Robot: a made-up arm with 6 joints.
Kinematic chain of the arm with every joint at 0, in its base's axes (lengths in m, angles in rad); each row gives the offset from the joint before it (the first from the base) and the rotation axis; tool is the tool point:
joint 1: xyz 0 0 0.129 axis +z
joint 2: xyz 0 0 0 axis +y
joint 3: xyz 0 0 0.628 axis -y
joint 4: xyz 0 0 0 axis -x
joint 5: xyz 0.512 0 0 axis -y
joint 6: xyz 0 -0.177 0 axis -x
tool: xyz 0 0 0
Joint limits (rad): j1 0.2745..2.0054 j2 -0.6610..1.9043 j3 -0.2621..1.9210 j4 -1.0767..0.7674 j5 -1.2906..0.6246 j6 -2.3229..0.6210
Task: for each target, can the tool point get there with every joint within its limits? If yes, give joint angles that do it. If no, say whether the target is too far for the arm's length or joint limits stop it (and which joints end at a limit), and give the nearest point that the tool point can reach.
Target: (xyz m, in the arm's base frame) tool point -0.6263 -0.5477 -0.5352
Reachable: no: joint limits stop it (at a limit: joint 1, joint 2, joint 3, joint 4) | nearest point 0.1933 -0.0328 -0.4130 | short by 0.976 m
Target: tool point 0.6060 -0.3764 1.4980
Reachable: no: too far | nearest point 0.3523 -0.3386 1.1741 | short by 0.413 m
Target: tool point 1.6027 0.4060 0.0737
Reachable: no: too far | nearest point 1.1299 0.2862 0.0900 | short by 0.488 m
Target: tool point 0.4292 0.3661 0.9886
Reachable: yes | joints 1.0157 0.1301 0.5263 0.2434 -0.7379 0.1698
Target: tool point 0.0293 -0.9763 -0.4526
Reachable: no: joint limits stop it (at a limit: joint 1, joint 2, joint 3) | nearest point 0.2743 -0.0871 -0.4558 | short by 0.922 m
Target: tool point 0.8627 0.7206 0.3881
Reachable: yes | joints 0.8502 1.3052 1.4149 0.2187 -1.1338 -1.3388
